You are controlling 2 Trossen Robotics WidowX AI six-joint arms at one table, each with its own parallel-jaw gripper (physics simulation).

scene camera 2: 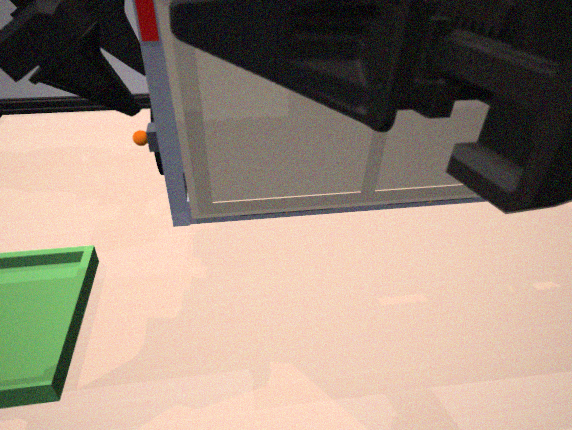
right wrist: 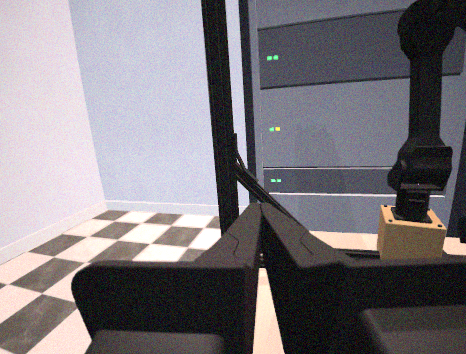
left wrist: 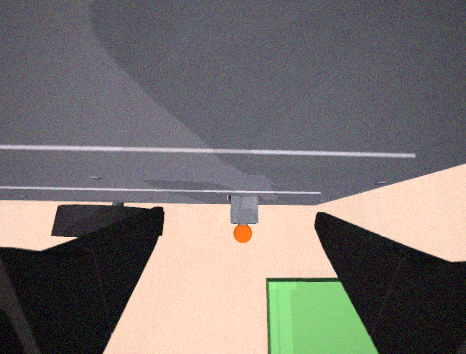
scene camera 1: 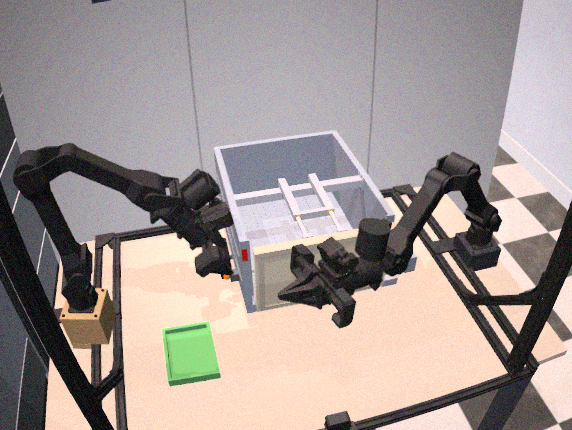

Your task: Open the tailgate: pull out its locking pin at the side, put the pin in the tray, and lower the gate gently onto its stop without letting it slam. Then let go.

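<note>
The tan tailgate stands upright, closing the front of the grey truck bed. The locking pin's orange ball head sticks out of a small grey block on the bed's left side. My left gripper is open beside that side; in its wrist view the pin head shows between the two fingertips, untouched. My right gripper is shut and empty in front of the gate's outer face; whether it touches the gate I cannot tell. The green tray is empty.
The grey bed stands at the table's middle, with white bars inside. A red marker is on its front left post. The tray lies on the table in front and to the left of the bed. A black frame runs around the table.
</note>
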